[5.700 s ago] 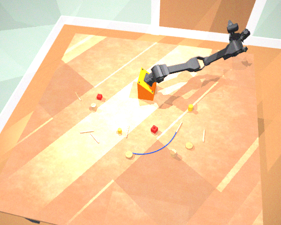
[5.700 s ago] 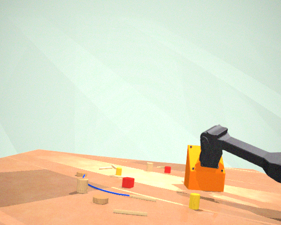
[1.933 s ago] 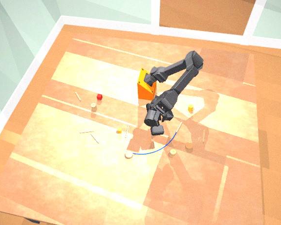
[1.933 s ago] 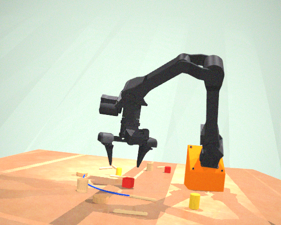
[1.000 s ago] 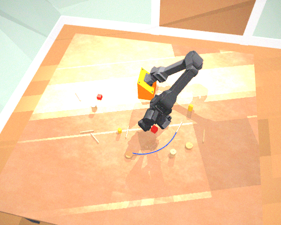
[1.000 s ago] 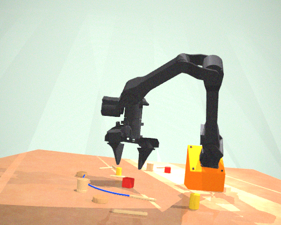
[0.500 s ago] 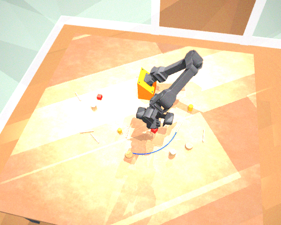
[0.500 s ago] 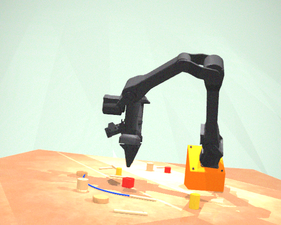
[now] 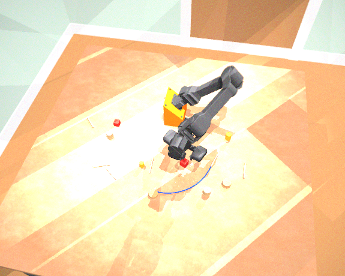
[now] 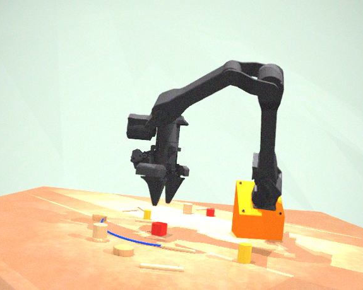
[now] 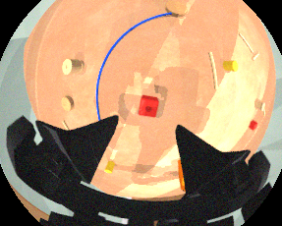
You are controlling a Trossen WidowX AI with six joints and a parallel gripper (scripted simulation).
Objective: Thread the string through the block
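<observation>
The red cube lies 6 cm below my gripper tip. Also, from my gripper tip: loose stick: 4 cm behind, 27 cm to the left, 7 cm below; thin wooden stick: 4 cm behind, 13 cm to the left, 7 cm below; round wooden button: 18 cm ahead, 10 cm to the right, 7 cm below.
</observation>
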